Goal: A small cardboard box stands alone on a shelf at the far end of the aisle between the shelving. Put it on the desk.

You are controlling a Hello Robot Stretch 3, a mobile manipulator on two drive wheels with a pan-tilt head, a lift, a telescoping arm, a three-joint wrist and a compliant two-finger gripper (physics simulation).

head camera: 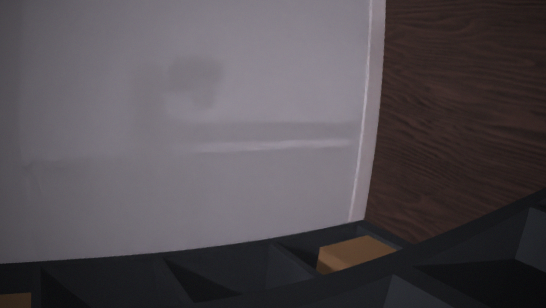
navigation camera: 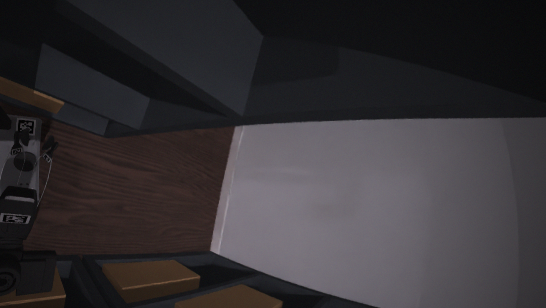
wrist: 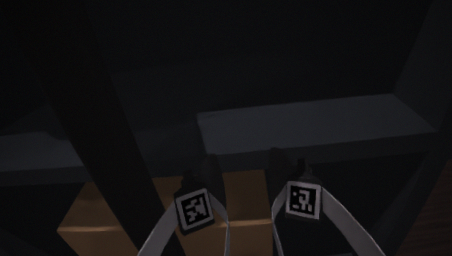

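Pixels of known places: gripper, fingertip midpoint: [navigation camera: 39, 132] [wrist: 245, 170]; robot's base, origin of the base link: [navigation camera: 25, 159].
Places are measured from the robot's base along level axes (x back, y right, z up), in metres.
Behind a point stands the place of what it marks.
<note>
My gripper [navigation camera: 36, 141] {x -0.035, y -0.090, z 0.604 m} [wrist: 245, 170] {x -0.035, y -0.090, z 0.604 m} is open, its two fingertips apart with nothing held between them. In the wrist view it faces dark shelving, and brown cardboard [wrist: 247, 192] {x -0.081, y -0.289, z 0.347 m} shows behind and below the fingertips. More cardboard [wrist: 95, 207] {x 0.248, y -0.357, z 0.347 m} shows left of a dark upright; I cannot tell whether both parts are one box. A cardboard box [head camera: 355, 254] {x -1.150, y -0.401, z 0.262 m} lies in a shelf compartment at the lower right of the head view. I cannot tell which box, if any, is the small one standing alone. The desk does not show in these views.
Dark shelving [navigation camera: 300, 102] [head camera: 210, 247] runs along both sides of the wood floor [navigation camera: 135, 190] {x -0.521, y 0.168, z 0.000 m} [head camera: 460, 100] {x -0.791, y 0.167, z 0.000 m}. A pale wall [navigation camera: 370, 200] {x -1.260, y 0.166, z 1.118 m} [head camera: 225, 190] {x -1.334, y -0.117, z 0.698 m} closes the aisle. More boxes [navigation camera: 150, 279] {x -0.446, y 0.559, z 0.303 m} [navigation camera: 232, 299] {x -0.675, y 0.619, z 0.637 m} sit in the lower shelving of the navigation view. A grey shelf board [wrist: 315, 125] {x -0.172, y -0.209, z 0.534 m} lies beyond the fingers.
</note>
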